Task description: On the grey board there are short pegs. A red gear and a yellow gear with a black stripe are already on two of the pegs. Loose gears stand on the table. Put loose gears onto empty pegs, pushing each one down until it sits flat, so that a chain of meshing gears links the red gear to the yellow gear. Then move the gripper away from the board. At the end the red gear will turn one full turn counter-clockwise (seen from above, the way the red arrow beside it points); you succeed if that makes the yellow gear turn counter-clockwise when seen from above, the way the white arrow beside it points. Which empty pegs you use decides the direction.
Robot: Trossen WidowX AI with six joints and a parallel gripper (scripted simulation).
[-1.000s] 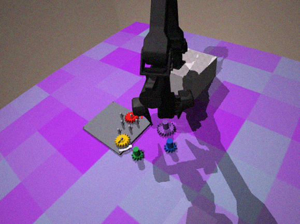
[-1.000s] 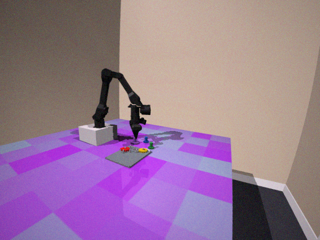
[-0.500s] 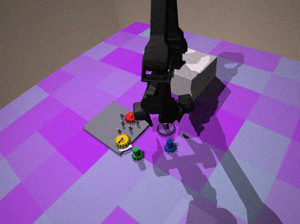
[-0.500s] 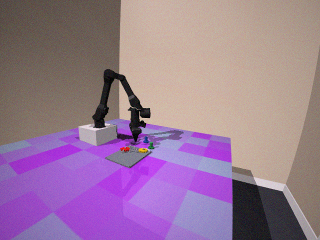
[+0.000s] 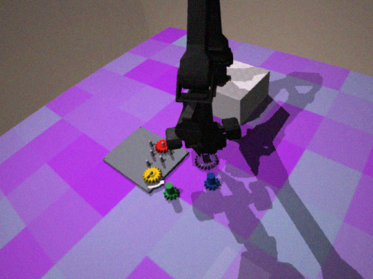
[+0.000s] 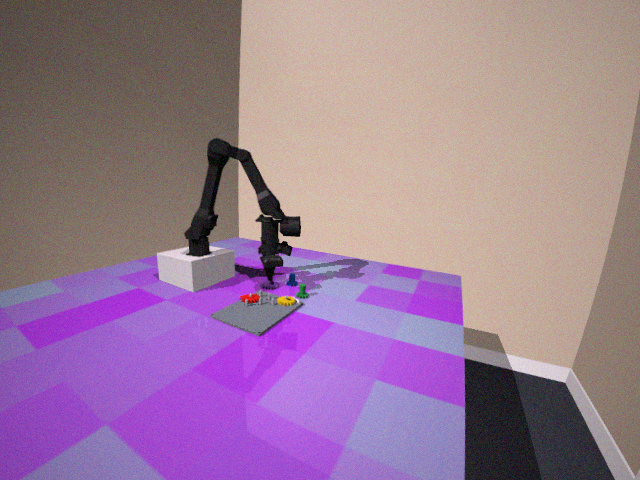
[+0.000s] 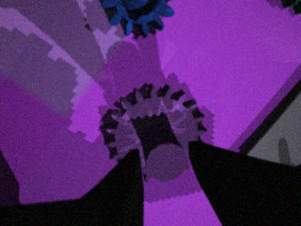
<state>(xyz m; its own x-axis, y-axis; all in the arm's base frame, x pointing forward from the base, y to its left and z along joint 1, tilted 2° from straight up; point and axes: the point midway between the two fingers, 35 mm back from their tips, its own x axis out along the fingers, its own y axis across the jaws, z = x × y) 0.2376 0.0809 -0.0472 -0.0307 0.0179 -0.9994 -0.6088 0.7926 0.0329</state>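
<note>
The red gear lies 10 mm ahead of my gripper tip, 140 mm to the right of it and 10 mm below it. Also, from my gripper tip: purple gear (10 mm below); green gear (140 mm ahead, 30 mm to the right, 10 mm below); blue gear (60 mm ahead, 50 mm to the left, 10 mm below).
</note>
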